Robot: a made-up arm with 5 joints. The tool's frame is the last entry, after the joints. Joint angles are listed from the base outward. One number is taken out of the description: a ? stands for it. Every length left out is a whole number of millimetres.
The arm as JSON. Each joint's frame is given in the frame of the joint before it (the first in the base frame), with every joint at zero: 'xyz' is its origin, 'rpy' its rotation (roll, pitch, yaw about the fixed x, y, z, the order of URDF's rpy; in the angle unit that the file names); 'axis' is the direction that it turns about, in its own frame. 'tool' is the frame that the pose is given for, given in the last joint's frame.
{
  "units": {
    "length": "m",
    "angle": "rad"
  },
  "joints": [
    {
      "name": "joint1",
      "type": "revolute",
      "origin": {
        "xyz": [
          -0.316,
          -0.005,
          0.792
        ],
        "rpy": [
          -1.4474,
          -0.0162,
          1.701
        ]
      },
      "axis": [
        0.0,
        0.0,
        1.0
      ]
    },
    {
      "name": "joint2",
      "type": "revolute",
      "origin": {
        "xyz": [
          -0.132,
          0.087,
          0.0
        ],
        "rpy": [
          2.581,
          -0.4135,
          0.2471
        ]
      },
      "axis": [
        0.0,
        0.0,
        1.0
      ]
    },
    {
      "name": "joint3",
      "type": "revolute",
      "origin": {
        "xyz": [
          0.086,
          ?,
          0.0
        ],
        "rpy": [
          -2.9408,
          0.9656,
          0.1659
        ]
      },
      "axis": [
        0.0,
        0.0,
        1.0
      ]
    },
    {
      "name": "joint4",
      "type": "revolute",
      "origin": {
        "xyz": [
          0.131,
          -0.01,
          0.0
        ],
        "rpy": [
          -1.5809,
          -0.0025,
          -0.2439
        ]
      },
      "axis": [
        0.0,
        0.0,
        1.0
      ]
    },
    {
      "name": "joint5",
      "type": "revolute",
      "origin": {
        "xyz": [
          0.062,
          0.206,
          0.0
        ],
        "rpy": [
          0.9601,
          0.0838,
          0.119
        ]
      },
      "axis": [
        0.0,
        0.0,
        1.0
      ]
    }
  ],
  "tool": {
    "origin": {
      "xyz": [
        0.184,
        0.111,
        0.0
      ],
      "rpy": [
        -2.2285,
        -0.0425,
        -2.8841
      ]
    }
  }
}
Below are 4 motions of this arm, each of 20 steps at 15 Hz.
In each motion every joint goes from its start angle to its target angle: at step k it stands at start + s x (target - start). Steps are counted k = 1, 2, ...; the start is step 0. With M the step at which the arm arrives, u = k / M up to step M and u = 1 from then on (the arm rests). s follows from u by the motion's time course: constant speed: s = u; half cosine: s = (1 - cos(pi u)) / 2; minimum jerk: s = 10 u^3 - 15 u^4 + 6 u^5.
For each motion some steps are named. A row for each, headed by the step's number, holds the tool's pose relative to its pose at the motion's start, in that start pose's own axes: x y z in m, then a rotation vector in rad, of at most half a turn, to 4 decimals.
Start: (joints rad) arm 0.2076 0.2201 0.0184 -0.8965 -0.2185
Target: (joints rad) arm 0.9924 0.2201 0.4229 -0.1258 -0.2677
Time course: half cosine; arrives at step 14
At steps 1, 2, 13, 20:
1: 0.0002 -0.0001 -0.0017 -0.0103 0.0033 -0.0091
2: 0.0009 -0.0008 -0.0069 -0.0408 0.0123 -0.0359
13: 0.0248 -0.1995 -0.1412 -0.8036 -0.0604 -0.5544
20: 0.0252 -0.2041 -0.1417 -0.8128 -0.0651 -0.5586

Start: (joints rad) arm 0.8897 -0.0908 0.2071 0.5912 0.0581
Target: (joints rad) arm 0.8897 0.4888 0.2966 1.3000 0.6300
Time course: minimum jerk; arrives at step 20
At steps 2, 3, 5, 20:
2: 0.0003 0.0023 0.0015 0.0002 0.0008 -0.0083
3: 0.0010 0.0071 0.0048 0.0004 0.0024 -0.0257
5: 0.0052 0.0271 0.0183 -0.0016 0.0094 -0.1000
20: 0.1370 0.1537 0.0899 -0.3850 0.0722 -0.8676

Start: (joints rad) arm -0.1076 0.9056 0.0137 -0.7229 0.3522
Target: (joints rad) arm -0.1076 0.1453 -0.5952 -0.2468 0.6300
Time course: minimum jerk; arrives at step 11
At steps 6, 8, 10, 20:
6: 0.1274 0.0209 -0.1097 -0.4816 -0.0350 -0.3883
8: 0.2094 0.0004 -0.1814 -0.7397 -0.1027 -0.5869
10: 0.2473 -0.0174 -0.2119 -0.8528 -0.1405 -0.6725
20: 0.2494 -0.0185 -0.2135 -0.8589 -0.1427 -0.6770

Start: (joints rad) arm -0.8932 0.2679 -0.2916 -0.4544 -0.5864
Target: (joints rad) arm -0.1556 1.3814 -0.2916 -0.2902 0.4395
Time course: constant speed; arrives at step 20
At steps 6, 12, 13, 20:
6: -0.0768 0.0376 0.0379 0.0787 -0.0712 -0.1175
12: -0.1312 0.0900 0.1067 0.1551 -0.1143 -0.2893
13: -0.1372 0.0999 0.1207 0.1661 -0.1193 -0.3233
20: -0.1478 0.1738 0.2331 0.2187 -0.1409 -0.6001

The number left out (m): -0.205
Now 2 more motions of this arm.
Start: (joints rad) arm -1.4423 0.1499 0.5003 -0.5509 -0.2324
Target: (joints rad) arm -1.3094 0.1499 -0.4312 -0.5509 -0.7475
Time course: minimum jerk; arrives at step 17
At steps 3, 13, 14, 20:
3: -0.0056 -0.0058 0.0218 0.0091 0.0538 0.0185
13: 0.1254 -0.1580 0.4328 0.2896 1.1569 0.3958
14: 0.1438 -0.1667 0.4476 0.3110 1.2147 0.4148
20: 0.1606 -0.1743 0.4597 0.3306 1.2653 0.4314

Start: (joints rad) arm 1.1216 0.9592 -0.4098 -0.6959 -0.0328
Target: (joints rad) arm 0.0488 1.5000 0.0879 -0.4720 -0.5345
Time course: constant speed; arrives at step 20
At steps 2, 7, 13, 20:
2: -0.0104 -0.0133 -0.0052 0.0896 -0.0337 0.1069
7: -0.0292 -0.0480 -0.0229 0.3083 -0.1259 0.3760
13: -0.0388 -0.0907 -0.0505 0.5626 -0.2488 0.7021
20: -0.0327 -0.1408 -0.0896 0.8495 -0.4047 1.0884

